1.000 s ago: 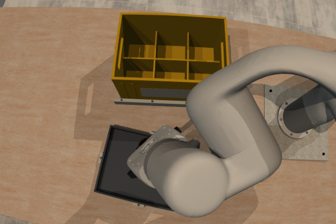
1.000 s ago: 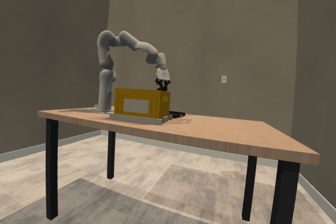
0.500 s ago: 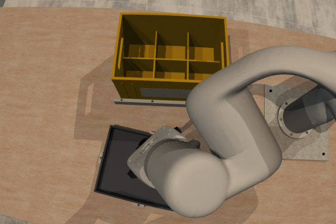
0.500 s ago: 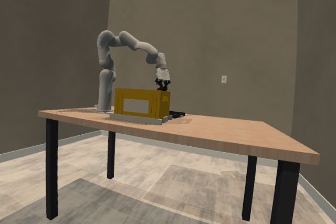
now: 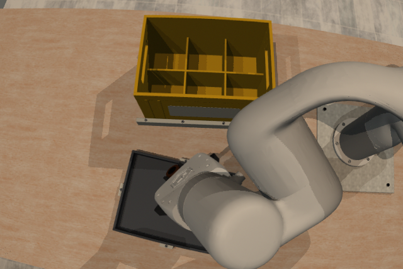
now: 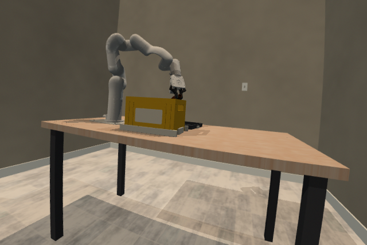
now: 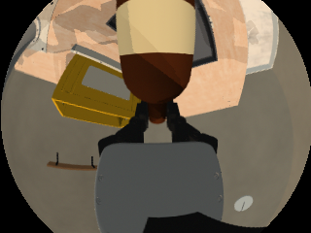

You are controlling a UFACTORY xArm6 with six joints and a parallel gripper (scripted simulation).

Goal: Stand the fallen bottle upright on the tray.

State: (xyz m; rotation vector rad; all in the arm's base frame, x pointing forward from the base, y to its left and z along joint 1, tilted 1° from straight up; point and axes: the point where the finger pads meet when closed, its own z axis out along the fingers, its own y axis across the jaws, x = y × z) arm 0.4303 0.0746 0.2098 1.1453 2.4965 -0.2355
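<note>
Now: hand 4 cm above the brown bottle, 3 cm to the right of it and 3 cm past it. The rest, counted from my hand: yellow crate 24 cm to the right, 12 cm below, 6 cm behind; dark tray 19 cm below, 4 cm to the left, 2 cm ahead.
</note>
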